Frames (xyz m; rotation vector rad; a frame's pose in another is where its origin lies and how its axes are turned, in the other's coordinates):
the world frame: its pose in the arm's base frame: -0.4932 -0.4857 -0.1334 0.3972 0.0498 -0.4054
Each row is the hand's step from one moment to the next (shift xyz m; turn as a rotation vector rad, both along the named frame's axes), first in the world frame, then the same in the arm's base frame.
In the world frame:
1: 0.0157 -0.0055 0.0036 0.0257 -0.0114 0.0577
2: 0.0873 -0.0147 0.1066 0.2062 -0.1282 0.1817
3: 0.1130 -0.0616 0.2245 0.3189 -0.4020 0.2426
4: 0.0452 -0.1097 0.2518 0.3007 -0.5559 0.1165
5: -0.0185 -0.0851 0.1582 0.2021 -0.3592 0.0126
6: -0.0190 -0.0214 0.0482 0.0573 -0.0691 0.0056
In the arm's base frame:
1: 0.0121 -0.0119 -0.0007 0.0173 -0.0415 0.0458
2: 0.0711 -0.0862 0.0819 0.1333 -0.2554 0.0947
3: 0.0726 -0.1809 0.1703 0.1273 -0.5519 0.0364
4: -0.0095 -0.2066 0.1863 0.0539 -0.6262 -0.1339
5: -0.0554 -0.1259 0.1170 0.0440 -0.3834 -0.1453
6: -0.0274 -0.0295 0.0390 0.0253 -0.0819 -0.0273

